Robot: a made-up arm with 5 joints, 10 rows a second.
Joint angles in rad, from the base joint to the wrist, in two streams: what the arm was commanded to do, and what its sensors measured. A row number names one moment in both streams.
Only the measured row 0 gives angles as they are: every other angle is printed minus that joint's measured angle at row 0.
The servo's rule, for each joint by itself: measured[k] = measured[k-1] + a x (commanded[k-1-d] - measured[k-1]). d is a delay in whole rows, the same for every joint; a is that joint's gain. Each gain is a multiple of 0.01, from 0.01 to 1. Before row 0 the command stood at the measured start. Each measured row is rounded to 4 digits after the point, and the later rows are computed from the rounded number. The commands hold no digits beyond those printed.
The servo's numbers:
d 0
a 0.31 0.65 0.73 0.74 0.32
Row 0, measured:
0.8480 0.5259 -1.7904 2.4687 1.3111
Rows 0 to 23, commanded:
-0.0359 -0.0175 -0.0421 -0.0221 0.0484
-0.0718 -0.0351 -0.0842 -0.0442 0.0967
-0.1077 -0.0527 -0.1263 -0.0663 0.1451
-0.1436 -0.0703 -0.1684 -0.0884 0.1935
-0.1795 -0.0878 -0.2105 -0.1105 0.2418
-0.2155 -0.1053 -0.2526 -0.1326 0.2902
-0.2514 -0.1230 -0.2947 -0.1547 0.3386
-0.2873 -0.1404 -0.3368 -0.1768 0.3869
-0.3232 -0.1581 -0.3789 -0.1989 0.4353
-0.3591 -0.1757 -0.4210 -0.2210 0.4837
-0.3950 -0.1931 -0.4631 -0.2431 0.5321
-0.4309 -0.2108 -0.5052 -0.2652 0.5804
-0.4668 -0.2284 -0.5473 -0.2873 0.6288
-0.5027 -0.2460 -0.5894 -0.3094 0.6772
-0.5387 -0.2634 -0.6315 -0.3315 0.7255
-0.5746 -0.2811 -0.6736 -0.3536 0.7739
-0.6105 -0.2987 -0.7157 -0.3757 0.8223
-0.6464 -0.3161 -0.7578 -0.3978 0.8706
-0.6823 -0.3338 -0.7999 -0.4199 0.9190
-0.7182 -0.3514 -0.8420 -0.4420 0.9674
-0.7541 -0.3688 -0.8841 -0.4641 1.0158
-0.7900 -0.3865 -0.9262 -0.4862 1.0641
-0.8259 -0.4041 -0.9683 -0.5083 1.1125
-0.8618 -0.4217 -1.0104 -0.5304 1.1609
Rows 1 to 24, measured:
-0.0111 -0.0114 -0.0307 -0.0164 0.0155
-0.0299 -0.0268 -0.0698 -0.0370 0.0415
-0.0540 -0.0436 -0.1110 -0.0587 0.0747
-0.0818 -0.0610 -0.1529 -0.0807 0.1127
-0.1121 -0.0784 -0.1949 -0.1028 0.1540
-0.1442 -0.0959 -0.2370 -0.1249 0.1976
-0.1774 -0.1135 -0.2791 -0.1470 0.2427
-0.2115 -0.1310 -0.3212 -0.1691 0.2888
-0.2461 -0.1486 -0.3633 -0.1912 0.3357
-0.2811 -0.1662 -0.4054 -0.2133 0.3831
-0.3164 -0.1837 -0.4475 -0.2354 0.4308
-0.3519 -0.2013 -0.4896 -0.2575 0.4787
-0.3875 -0.2189 -0.5317 -0.2796 0.5267
-0.4232 -0.2365 -0.5738 -0.3017 0.5749
-0.4590 -0.2540 -0.6159 -0.3238 0.6231
-0.4948 -0.2716 -0.6580 -0.3459 0.6714
-0.5307 -0.2892 -0.7001 -0.3680 0.7197
-0.5666 -0.3067 -0.7422 -0.3901 0.7680
-0.6025 -0.3243 -0.7843 -0.4122 0.8163
-0.6384 -0.3419 -0.8264 -0.4343 0.8647
-0.6743 -0.3594 -0.8685 -0.4564 0.9131
-0.7102 -0.3770 -0.9106 -0.4785 0.9614
-0.7461 -0.3946 -0.9527 -0.5006 1.0098
-0.7820 -0.4122 -0.9948 -0.5227 1.0582

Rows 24 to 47, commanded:
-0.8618 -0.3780 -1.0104 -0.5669 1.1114
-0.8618 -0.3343 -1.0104 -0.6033 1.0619
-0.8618 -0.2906 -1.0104 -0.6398 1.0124
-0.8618 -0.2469 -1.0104 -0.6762 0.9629
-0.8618 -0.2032 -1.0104 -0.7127 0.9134
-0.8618 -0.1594 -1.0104 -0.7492 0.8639
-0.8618 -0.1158 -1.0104 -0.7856 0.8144
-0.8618 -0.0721 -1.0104 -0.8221 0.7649
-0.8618 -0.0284 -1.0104 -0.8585 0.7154
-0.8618 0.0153 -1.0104 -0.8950 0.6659
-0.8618 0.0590 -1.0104 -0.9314 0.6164
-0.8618 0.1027 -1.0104 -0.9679 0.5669
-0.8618 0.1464 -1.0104 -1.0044 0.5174
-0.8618 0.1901 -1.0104 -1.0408 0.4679
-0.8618 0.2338 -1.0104 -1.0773 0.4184
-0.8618 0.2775 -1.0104 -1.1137 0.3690
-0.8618 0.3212 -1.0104 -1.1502 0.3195
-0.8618 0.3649 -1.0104 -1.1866 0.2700
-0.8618 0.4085 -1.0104 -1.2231 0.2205
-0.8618 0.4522 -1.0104 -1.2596 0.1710
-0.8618 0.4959 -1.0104 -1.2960 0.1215
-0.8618 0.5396 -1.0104 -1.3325 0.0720
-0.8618 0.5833 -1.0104 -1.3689 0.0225
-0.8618 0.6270 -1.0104 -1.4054 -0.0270
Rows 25 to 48, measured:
-0.8067 -0.3900 -1.0062 -0.5554 1.0752
-0.8238 -0.3538 -1.0093 -0.5908 1.0709
-0.8356 -0.3127 -1.0101 -0.6271 1.0522
-0.8437 -0.2699 -1.0103 -0.6634 1.0236
-0.8493 -0.2265 -1.0104 -0.6999 0.9883
-0.8532 -0.1829 -1.0104 -0.7364 0.9485
-0.8559 -0.1393 -1.0104 -0.7728 0.9056
-0.8577 -0.0956 -1.0104 -0.8093 0.8606
-0.8590 -0.0519 -1.0104 -0.8457 0.8141
-0.8599 -0.0082 -1.0104 -0.8822 0.7667
-0.8605 0.0355 -1.0104 -0.9186 0.7186
-0.8609 0.0792 -1.0104 -0.9551 0.6701
-0.8612 0.1229 -1.0104 -0.9916 0.6212
-0.8614 0.1666 -1.0104 -1.0280 0.5721
-0.8615 0.2103 -1.0104 -1.0645 0.5229
-0.8616 0.2540 -1.0104 -1.1009 0.4737
-0.8617 0.2977 -1.0104 -1.1374 0.4244
-0.8617 0.3414 -1.0104 -1.1738 0.3750
-0.8617 0.3850 -1.0104 -1.2103 0.3256
-0.8617 0.4287 -1.0104 -1.2468 0.2761
-0.8617 0.4724 -1.0104 -1.2832 0.2266
-0.8617 0.5161 -1.0104 -1.3197 0.1771
-0.8617 0.5598 -1.0104 -1.3561 0.1276
-0.8617 0.6035 -1.0104 -1.3926 0.0781

